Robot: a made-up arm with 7 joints.
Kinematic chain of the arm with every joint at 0, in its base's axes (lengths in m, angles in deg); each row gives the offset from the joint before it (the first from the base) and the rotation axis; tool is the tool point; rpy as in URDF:
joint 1: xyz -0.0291 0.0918 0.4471 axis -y
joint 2: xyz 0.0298 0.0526 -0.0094 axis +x
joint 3: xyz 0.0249 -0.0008 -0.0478 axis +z
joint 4: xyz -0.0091 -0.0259 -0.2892 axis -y
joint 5: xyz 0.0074 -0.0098 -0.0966 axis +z
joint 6: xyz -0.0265 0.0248 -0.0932 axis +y
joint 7: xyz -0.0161 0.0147 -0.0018 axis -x
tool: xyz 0.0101 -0.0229 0.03 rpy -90 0 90
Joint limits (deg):
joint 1: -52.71..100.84
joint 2: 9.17..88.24
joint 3: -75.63..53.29
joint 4: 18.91..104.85
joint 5: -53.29..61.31
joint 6: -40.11..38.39
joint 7: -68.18..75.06
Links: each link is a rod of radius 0.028 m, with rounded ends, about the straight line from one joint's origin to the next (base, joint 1, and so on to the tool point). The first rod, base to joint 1, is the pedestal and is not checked.
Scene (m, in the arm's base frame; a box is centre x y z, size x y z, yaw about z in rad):
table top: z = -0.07
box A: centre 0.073 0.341 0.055 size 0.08 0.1 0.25 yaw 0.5
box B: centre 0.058 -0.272 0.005 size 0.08 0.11 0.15 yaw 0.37
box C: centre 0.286 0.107 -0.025 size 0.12 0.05 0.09 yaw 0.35
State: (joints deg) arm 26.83 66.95 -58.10 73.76 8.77 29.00 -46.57
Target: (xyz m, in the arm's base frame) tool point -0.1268 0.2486 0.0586
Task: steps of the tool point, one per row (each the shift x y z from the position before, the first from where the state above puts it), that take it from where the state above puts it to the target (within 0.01 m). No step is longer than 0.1 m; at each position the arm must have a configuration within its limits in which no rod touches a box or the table.
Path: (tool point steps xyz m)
1: -0.0600 0.0127 -0.0164
2: -0.0575 0.0140 -0.0013
3: -0.0530 0.0156 0.0113
4: -0.0474 0.0162 0.0217
5: -0.0227 -0.0560 -0.0660
6: -0.0307 -0.0657 -0.0510
7: -0.0337 -0.0723 -0.0348
8: -0.0315 -0.0764 -0.0183

